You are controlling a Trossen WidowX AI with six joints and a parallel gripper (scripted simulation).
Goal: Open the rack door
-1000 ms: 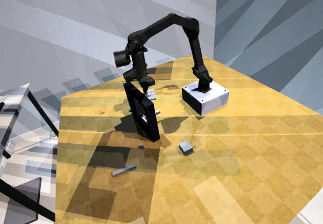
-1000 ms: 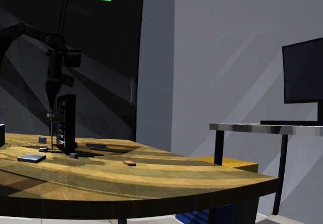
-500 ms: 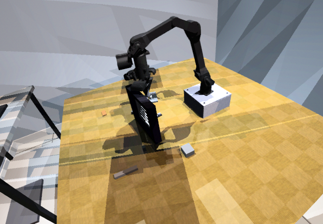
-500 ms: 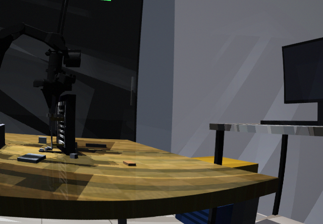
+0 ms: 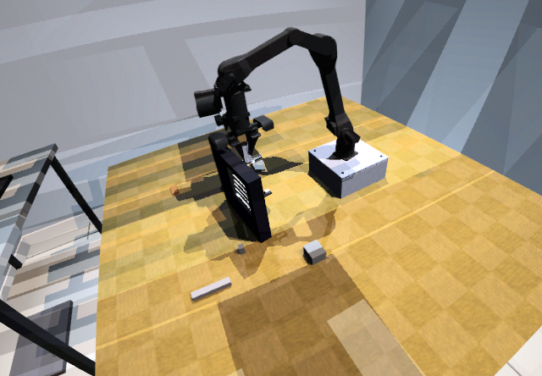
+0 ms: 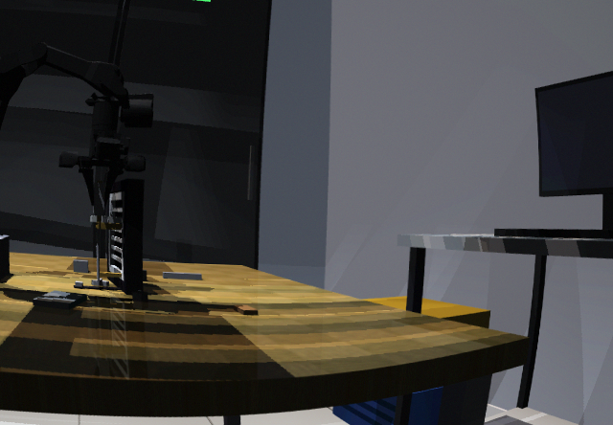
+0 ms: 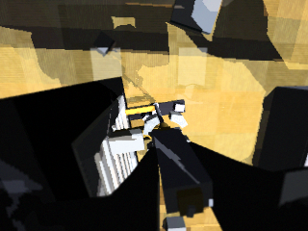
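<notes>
Now: gripper tip 3 cm above the upright door handle and 1 cm to the right of it. From my gripper tip the other things lie so: flat dark plate 16 cm to the right, 16 cm below, 11 cm behind; grey bar 28 cm ahead, 21 cm to the left, 16 cm below.
</notes>
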